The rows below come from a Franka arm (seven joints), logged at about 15 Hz.
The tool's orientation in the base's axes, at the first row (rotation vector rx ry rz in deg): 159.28, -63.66, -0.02
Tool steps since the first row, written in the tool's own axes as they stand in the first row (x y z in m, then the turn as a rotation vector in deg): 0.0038, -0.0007, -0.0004, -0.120, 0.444, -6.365; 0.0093, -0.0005, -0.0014, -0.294, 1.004, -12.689; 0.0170, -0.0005, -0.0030, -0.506, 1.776, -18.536; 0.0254, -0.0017, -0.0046, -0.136, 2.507, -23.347
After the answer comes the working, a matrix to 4 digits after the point.
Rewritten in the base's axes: 0.0033, -0.0020, 0.0005, -0.042, 0.635, 6.350; 0.0072, -0.0058, 0.0018, -0.205, 1.218, 12.672; 0.0128, -0.0109, 0.0038, -0.568, 1.610, 18.549; 0.0199, -0.0156, 0.0057, -0.536, 1.491, 23.428
The tool's axes in the first row as the columns of a matrix, in the base's axes (rounded; the answer above uses it unrounded):
0.7260, -0.6855, -0.0549
-0.6855, -0.7151, -0.1367
0.0544, 0.1369, -0.9891

